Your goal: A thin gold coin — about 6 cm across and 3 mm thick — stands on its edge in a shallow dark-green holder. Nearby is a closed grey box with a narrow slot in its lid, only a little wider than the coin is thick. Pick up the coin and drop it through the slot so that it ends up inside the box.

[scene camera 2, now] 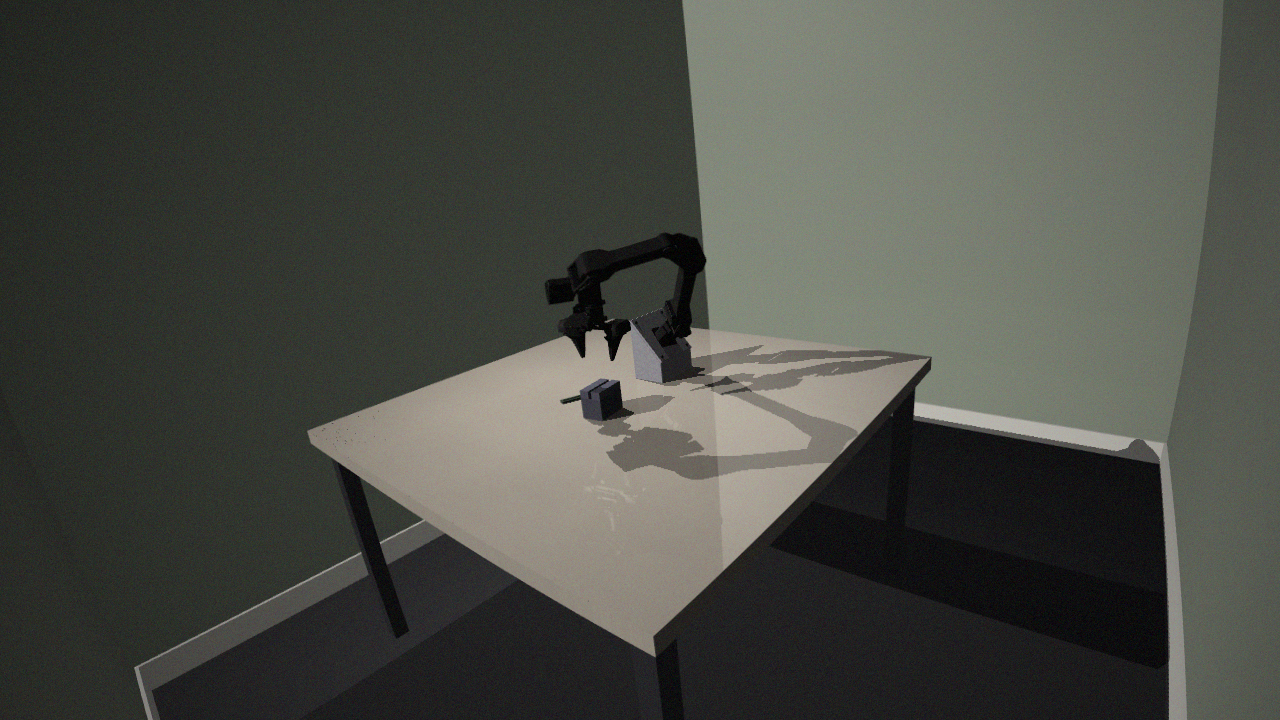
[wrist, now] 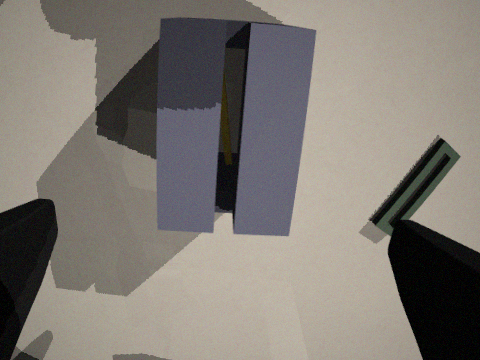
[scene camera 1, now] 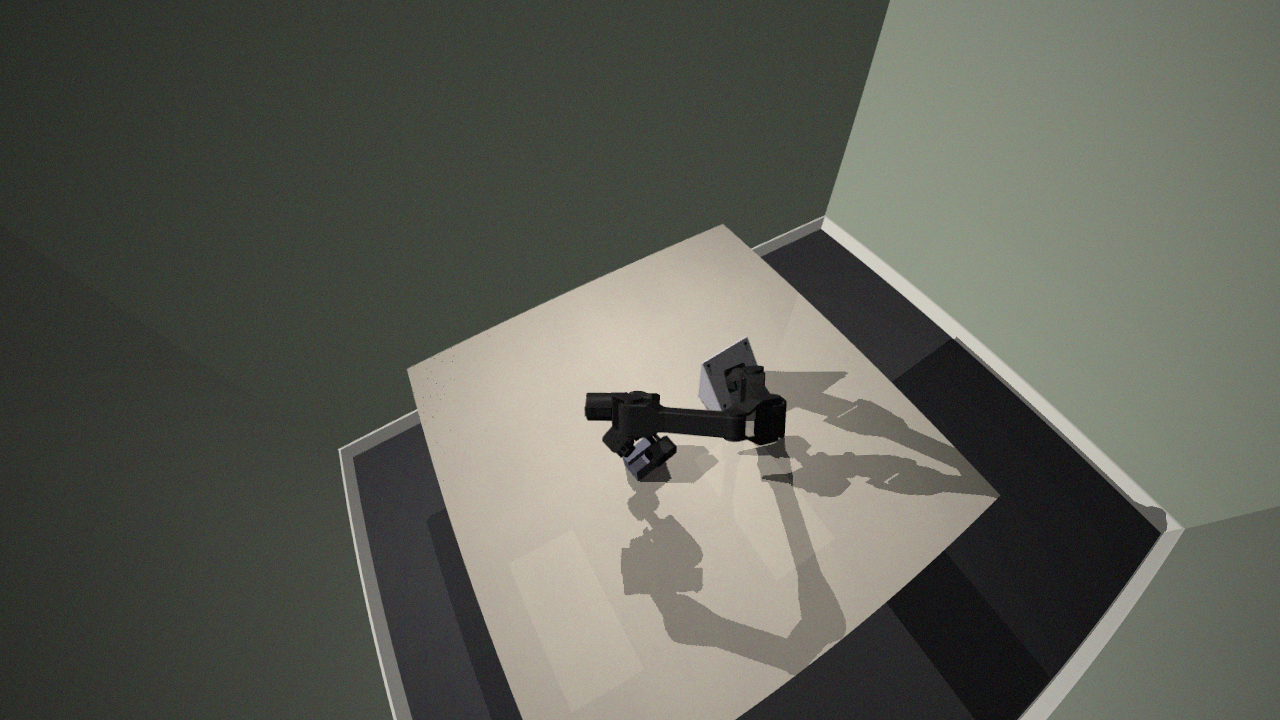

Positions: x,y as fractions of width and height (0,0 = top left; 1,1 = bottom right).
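In scene camera 1 I can see my gripper (scene camera 1: 0.50,0.61), open and holding nothing. The wrist view shows me the gripper as well (wrist: 0.47,0.64).
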